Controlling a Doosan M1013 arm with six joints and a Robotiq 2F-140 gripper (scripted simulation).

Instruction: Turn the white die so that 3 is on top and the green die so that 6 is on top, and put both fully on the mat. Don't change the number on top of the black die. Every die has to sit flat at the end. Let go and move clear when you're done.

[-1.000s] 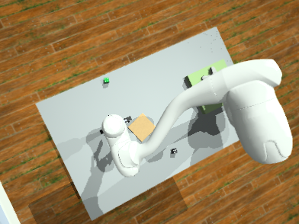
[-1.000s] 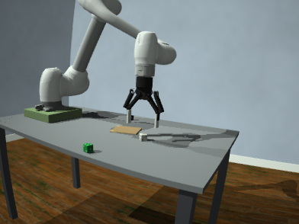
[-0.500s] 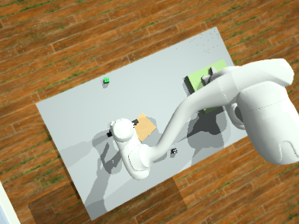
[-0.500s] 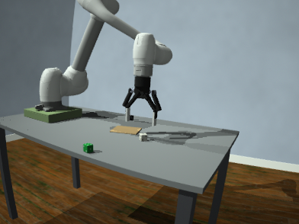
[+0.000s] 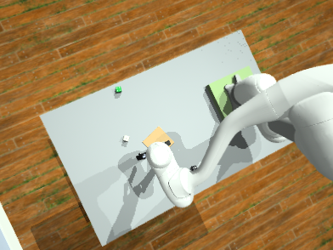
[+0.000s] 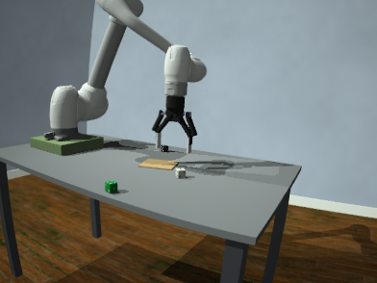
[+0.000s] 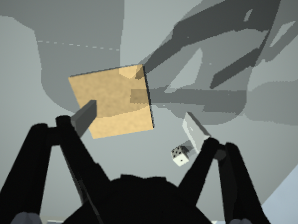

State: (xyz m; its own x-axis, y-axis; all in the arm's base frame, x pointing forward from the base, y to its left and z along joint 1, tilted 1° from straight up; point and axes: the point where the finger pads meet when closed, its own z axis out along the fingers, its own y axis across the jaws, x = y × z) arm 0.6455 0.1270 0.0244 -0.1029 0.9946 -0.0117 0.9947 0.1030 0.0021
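My hand is 21 cm past the black die, 21 cm to the right of it and 6 cm above it. The rest, counted from my hand: green die: 7 cm ahead, 40 cm to the right, 6 cm below; then white die: 12 cm ahead, 11 cm to the right, 6 cm below; then tan mat: 5 cm behind, 2 cm to the right, 7 cm below.
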